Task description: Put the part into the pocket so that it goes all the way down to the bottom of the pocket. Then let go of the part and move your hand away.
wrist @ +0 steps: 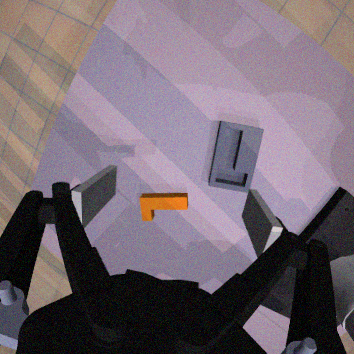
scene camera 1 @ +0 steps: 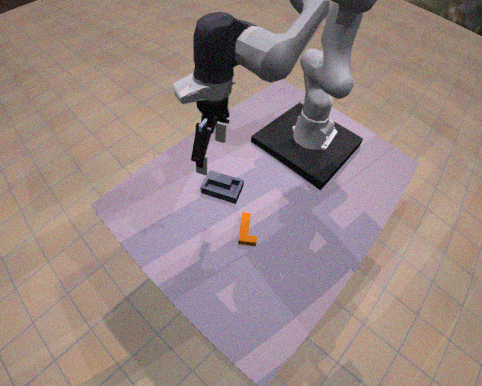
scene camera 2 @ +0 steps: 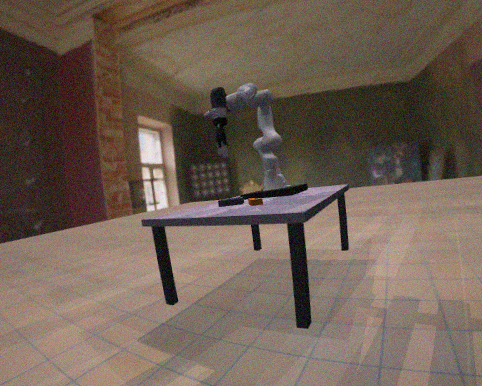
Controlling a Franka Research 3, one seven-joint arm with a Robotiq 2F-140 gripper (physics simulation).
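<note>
The part, an orange L-shaped block [scene camera 1: 244, 231] [scene camera 2: 255, 201] [wrist: 167, 201], lies flat on the table. The pocket is an L-shaped recess in a grey rectangular block [scene camera 1: 219, 194] [scene camera 2: 231, 202] [wrist: 251, 155], which sits on the table beside the part, apart from it. The pocket shows no part in it. My gripper [scene camera 1: 211, 149] [scene camera 2: 222, 150] [wrist: 179, 191] is open and empty, high above the table. In the wrist view the orange part shows between the open fingers, far below them, and the grey block shows beyond the right fingertip.
The pale purple table [scene camera 1: 210, 320] [scene camera 2: 225, 220] [wrist: 145, 95] bears the objects. The arm's black base plate [scene camera 1: 280, 147] [scene camera 2: 295, 190] [wrist: 332, 220] stands behind the part and the grey block, on the arm's side of the table.
</note>
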